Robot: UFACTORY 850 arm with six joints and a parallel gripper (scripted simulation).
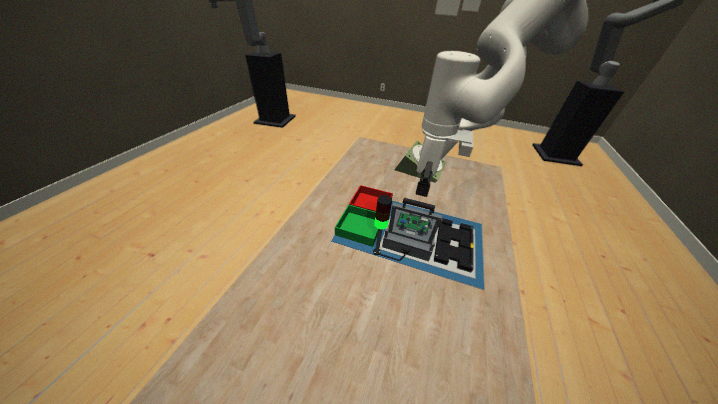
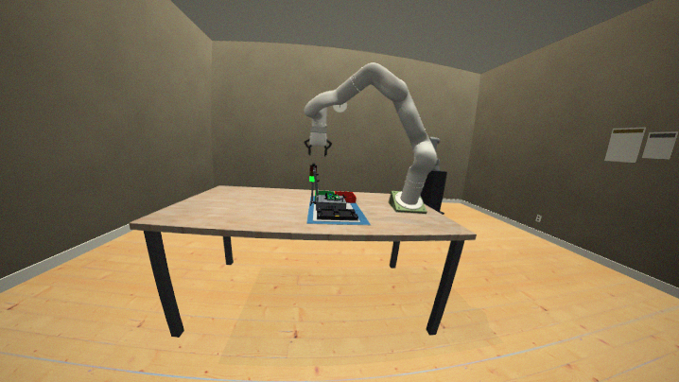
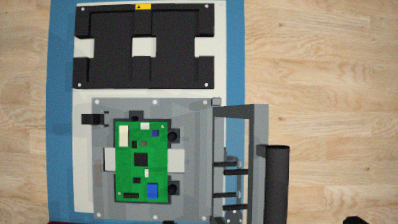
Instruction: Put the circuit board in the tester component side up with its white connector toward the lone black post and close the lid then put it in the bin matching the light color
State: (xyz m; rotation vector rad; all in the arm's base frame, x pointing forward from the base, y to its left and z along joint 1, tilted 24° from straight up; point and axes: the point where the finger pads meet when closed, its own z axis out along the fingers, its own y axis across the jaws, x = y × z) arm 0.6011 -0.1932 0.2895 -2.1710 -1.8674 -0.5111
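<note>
Now: hand 11 cm past the green circuit board, 2 cm to the right of it and 26 cm above it. From my hand the other things lie so: small black part (16 cm behind, 8 cm to the left, 24 cm below); green bin (9 cm behind, 19 cm to the right, 32 cm below); tester lid (15 cm below).
</note>
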